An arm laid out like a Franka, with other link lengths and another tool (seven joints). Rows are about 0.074 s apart.
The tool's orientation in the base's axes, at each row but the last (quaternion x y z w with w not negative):
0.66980 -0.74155 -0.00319 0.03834
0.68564 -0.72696 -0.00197 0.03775
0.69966 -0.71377 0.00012 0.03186
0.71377 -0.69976 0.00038 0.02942
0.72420 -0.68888 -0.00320 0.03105
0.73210 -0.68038 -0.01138 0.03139
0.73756 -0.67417 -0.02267 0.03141
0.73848 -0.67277 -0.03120 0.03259
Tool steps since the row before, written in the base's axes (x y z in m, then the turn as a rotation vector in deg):
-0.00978 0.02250 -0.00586 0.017 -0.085 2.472
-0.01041 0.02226 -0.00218 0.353 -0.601 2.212
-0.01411 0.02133 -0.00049 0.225 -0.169 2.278
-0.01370 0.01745 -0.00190 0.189 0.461 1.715
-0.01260 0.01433 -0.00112 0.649 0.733 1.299
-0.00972 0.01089 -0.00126 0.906 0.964 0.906
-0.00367 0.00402 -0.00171 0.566 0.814 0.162
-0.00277 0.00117 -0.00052 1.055 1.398 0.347
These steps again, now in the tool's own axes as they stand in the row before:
-0.02169 0.01170 0.00539 0.213 0.113 -2.462
-0.02171 0.01159 0.00168 0.695 -0.267 -2.197
-0.02106 0.01452 0.00017 0.269 -0.127 -2.276
-0.01779 0.01328 0.00171 -0.385 -0.126 -1.739
-0.01498 0.01181 0.00113 -0.649 -0.619 -1.357
-0.01161 0.00881 0.00150 -0.870 -0.916 -0.987
-0.00435 0.00316 0.00192 -0.758 -0.622 -0.217
-0.00142 0.00259 0.00076 -1.295 -1.144 -0.449

